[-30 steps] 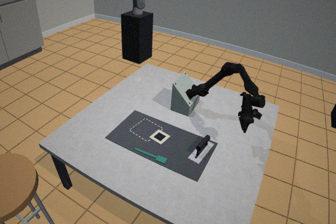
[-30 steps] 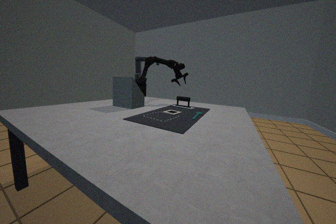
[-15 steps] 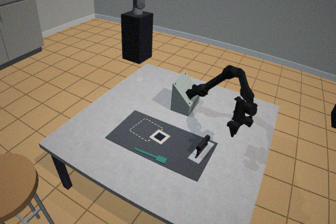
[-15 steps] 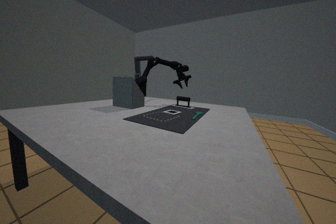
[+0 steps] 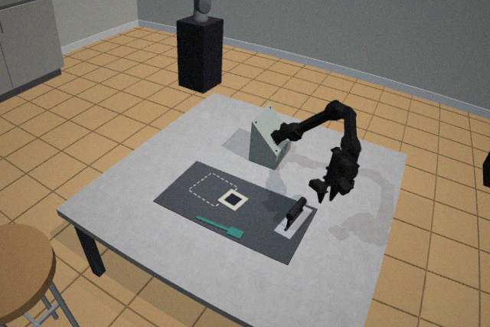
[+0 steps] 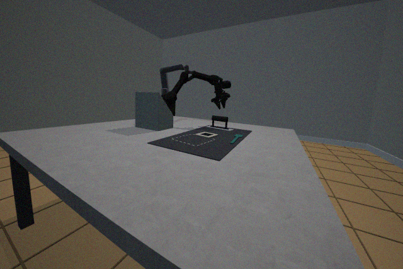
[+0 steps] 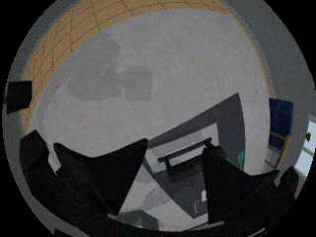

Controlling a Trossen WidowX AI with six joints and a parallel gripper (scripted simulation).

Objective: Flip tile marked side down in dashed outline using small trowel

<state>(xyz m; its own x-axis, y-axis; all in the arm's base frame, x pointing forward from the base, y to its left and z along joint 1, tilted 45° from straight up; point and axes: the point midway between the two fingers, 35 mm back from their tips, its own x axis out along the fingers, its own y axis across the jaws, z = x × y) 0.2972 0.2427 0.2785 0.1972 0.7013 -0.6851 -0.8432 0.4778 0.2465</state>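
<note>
The black-handled tool is 10 cm to the right of my gripper tip, 10 cm below it and 5 cm ahead of it. Round my gripper tip: green flat tool: 32 cm to the right, 23 cm ahead, 14 cm below; tile: 38 cm to the right, 13 cm below, 8 cm ahead; dark mat: 35 cm to the right, 16 cm below, 10 cm ahead.
</note>
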